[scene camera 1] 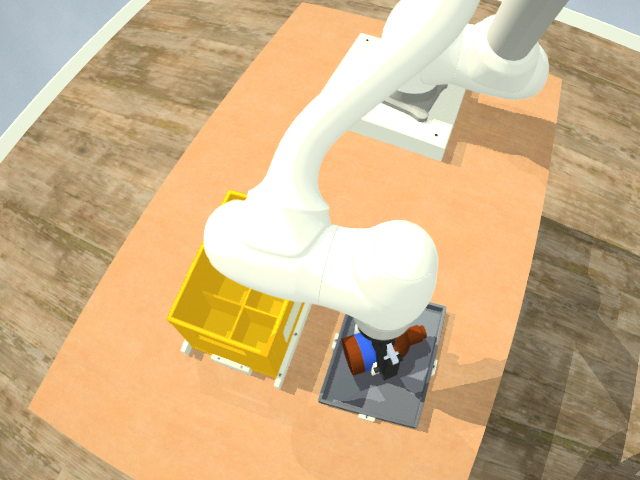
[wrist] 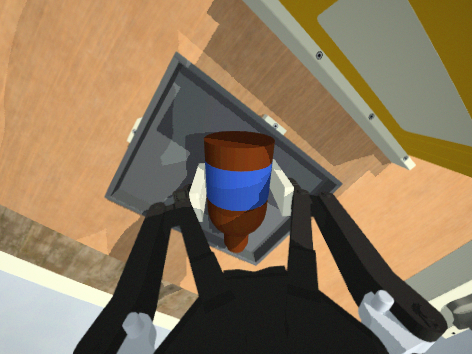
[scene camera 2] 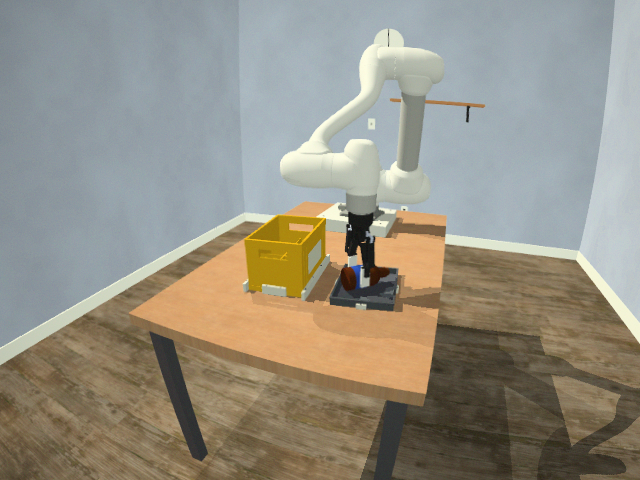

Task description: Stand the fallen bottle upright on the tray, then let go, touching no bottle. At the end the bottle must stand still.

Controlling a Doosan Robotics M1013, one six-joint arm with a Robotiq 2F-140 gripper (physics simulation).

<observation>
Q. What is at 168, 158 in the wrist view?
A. A grey tray.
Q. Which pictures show my gripper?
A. Scene camera 1, the wrist view and scene camera 2: all of them.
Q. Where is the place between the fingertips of my gripper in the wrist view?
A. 237, 172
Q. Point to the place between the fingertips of my gripper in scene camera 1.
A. At 370, 351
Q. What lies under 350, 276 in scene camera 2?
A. A brown bottle.
</observation>
